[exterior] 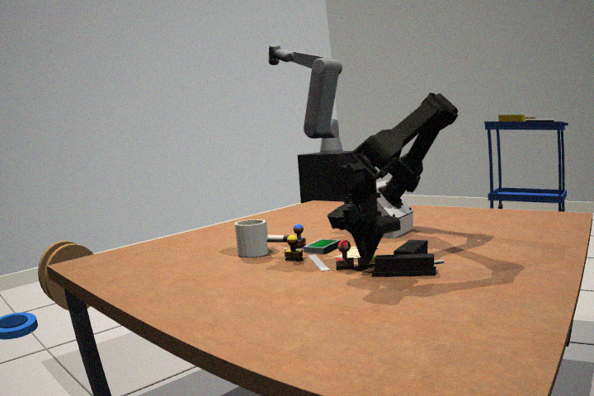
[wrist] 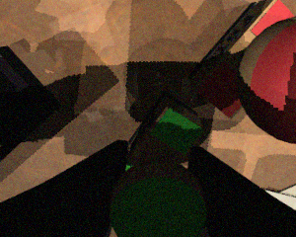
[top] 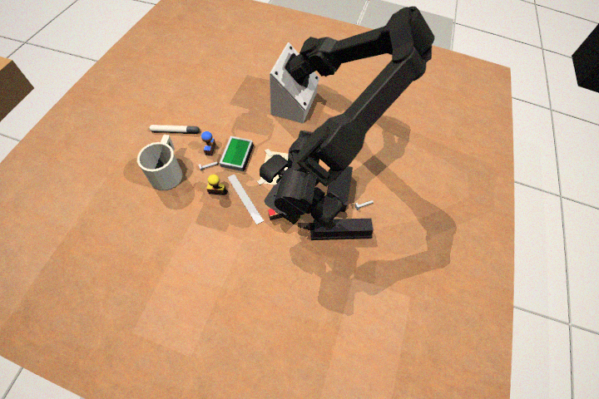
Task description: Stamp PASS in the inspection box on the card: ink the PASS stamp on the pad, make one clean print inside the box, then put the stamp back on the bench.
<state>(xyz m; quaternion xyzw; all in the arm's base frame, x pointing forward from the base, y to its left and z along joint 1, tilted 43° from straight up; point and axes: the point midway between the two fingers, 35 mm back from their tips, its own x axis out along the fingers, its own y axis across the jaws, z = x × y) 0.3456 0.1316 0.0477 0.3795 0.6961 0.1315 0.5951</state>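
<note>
My gripper tip is now 3 cm short of the red-knobbed stamp and 4 cm to the left of it. Also, from my gripper tip: inspection card (10 cm behind, 9 cm to the right, 2 cm below); then green-knobbed pass stamp (right at my gripper tip); then ruler (1 cm ahead, 13 cm to the right, 2 cm below).
</note>
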